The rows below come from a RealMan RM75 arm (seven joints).
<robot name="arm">
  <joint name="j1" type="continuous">
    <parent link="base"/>
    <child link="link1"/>
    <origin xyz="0 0 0.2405"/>
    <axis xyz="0 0 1"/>
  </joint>
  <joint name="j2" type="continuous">
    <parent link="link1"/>
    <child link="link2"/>
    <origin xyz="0 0 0"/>
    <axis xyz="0 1 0"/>
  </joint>
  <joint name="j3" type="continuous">
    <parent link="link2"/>
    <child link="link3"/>
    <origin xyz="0 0 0.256"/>
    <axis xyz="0 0 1"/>
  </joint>
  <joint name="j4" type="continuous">
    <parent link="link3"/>
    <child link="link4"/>
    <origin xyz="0 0 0"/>
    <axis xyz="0 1 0"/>
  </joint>
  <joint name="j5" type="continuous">
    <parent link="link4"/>
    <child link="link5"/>
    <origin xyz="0 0 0.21"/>
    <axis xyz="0 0 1"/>
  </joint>
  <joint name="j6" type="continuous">
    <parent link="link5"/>
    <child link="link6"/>
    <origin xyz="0 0 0"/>
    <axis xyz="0 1 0"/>
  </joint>
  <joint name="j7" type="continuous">
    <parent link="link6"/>
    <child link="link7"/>
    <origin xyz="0 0 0.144"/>
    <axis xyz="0 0 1"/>
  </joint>
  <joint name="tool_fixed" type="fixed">
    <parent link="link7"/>
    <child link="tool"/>
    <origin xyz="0 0 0"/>
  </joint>
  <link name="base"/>
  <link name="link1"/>
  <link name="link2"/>
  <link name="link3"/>
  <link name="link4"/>
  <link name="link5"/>
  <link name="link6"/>
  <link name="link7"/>
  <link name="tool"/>
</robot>
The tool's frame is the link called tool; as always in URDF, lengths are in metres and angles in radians. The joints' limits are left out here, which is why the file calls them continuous.
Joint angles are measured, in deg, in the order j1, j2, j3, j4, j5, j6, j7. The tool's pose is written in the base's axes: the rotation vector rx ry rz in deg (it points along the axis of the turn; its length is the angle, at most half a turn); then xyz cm. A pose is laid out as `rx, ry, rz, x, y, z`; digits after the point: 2 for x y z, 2 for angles.
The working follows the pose.
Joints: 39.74, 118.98, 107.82, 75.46, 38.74, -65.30, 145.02
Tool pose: -136.68, 41.72, 5.70, 12.25, 42.65, 3.07
Where each joint sits with the arm in this pose, in the base's axes (m; each line is computed from the numbers above, not from the rounded line before):
j1: 0.0000 0.0000 0.2405
j2: 0.0000 0.0000 0.2405
j3: 0.1722 0.1432 0.1165
j4: 0.1722 0.1432 0.1165
j5: 0.1071 0.3407 0.1453
j6: 0.1071 0.3407 0.1453
j7: 0.1225 0.4265 0.0307
the tool: 0.1225 0.4265 0.0307

